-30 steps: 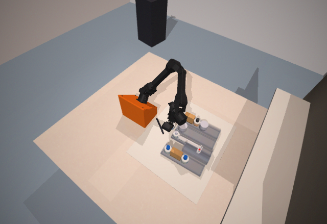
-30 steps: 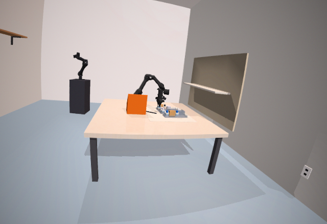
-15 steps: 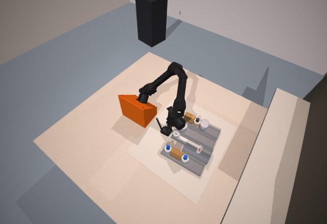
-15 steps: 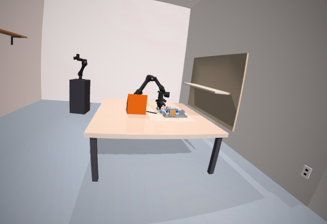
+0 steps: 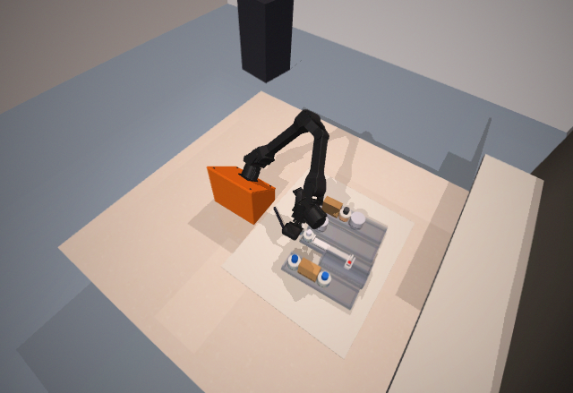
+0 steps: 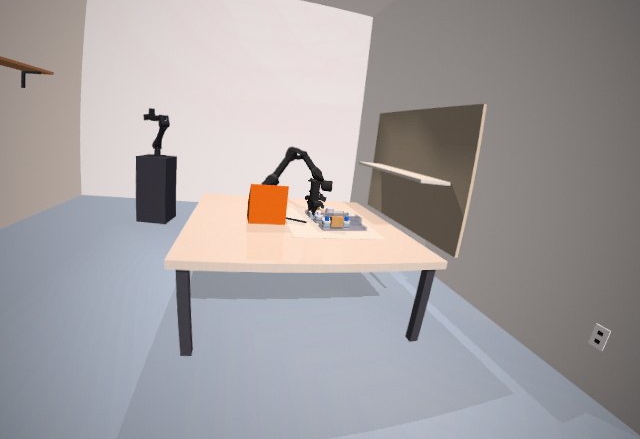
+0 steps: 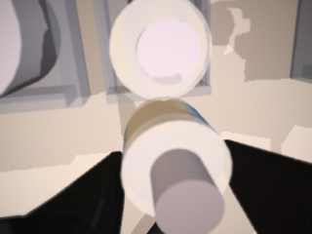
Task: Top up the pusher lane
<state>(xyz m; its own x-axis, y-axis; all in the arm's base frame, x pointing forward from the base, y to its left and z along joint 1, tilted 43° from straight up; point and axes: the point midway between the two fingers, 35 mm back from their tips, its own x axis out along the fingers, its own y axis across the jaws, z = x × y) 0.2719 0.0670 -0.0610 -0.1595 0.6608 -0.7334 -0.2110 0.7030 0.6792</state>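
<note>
Now: the black stick 10 cm behind my gripper tip, 1 cm to the right of it and 5 cm below it. Also, from my gripper tip: red mark 23 cm ahead, 1 cm to the left, 2 cm above.
</note>
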